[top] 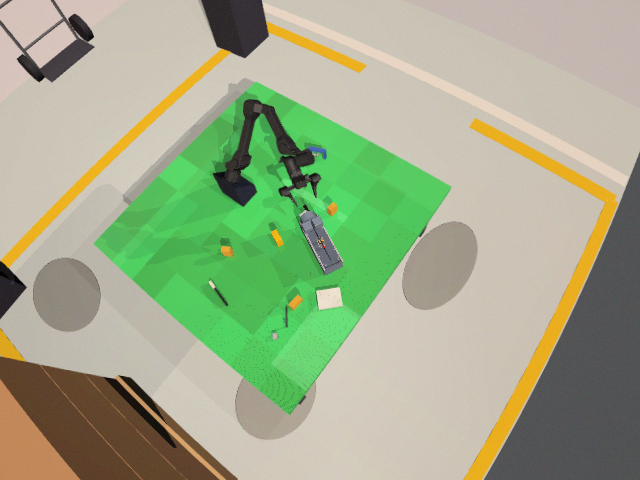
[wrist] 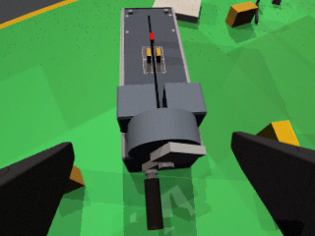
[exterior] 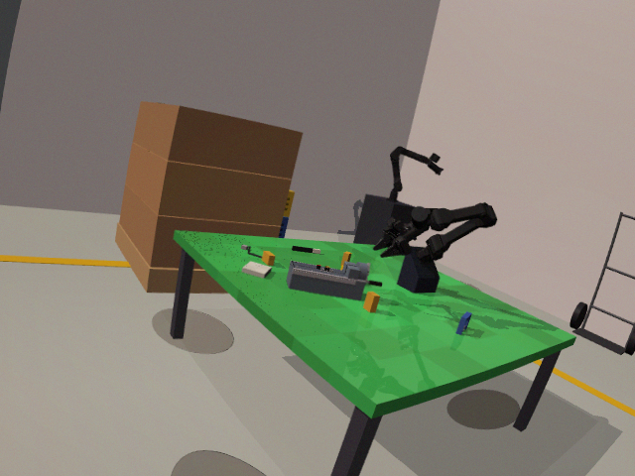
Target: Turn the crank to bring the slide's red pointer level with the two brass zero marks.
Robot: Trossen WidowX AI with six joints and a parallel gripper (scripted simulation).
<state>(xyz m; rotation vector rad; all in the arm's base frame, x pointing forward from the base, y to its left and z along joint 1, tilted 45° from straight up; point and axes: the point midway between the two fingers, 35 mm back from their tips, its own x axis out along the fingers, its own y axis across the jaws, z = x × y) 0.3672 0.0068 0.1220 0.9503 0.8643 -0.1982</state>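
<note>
The dark handle lies 110 mm below my gripper tip, 20 mm behind it and 10 mm to the left of it. The rest, counted from my gripper tip: blue bracket 330 mm to the left, 190 mm behind, 140 mm below; then red pointer 160 mm ahead, 110 mm to the right, 90 mm below; then white pad 290 mm ahead, 270 mm to the right, 160 mm below.
</note>
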